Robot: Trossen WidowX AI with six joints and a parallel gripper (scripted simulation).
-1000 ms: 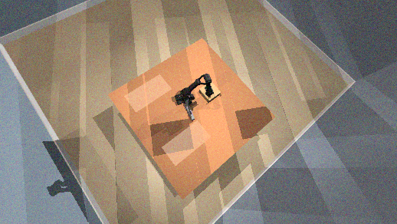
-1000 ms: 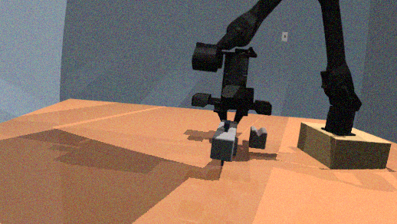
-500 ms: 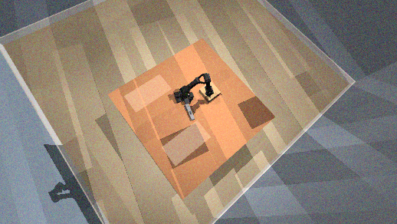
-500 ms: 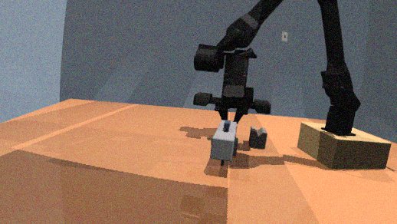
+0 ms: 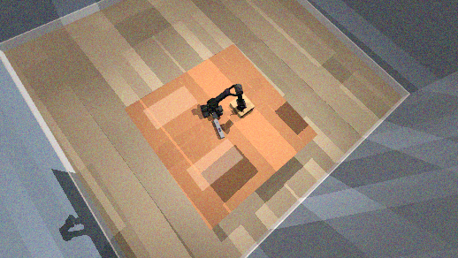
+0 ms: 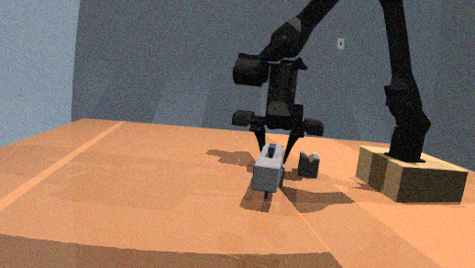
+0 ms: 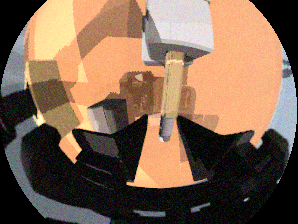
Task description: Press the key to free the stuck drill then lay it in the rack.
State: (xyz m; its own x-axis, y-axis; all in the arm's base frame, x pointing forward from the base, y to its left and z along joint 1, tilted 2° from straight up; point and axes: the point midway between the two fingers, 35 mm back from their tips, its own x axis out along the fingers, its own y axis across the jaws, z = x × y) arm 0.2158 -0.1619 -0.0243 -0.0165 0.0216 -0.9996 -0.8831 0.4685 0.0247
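The tan drill lies 50 mm to the left of my gripper tip, 30 mm above it and 20 mm ahead of it. Also, from my gripper tip: grey notched rack: 70 mm behind, 20 mm to the left; then dark blue key: 160 mm to the left, 80 mm ahead, 40 mm above.
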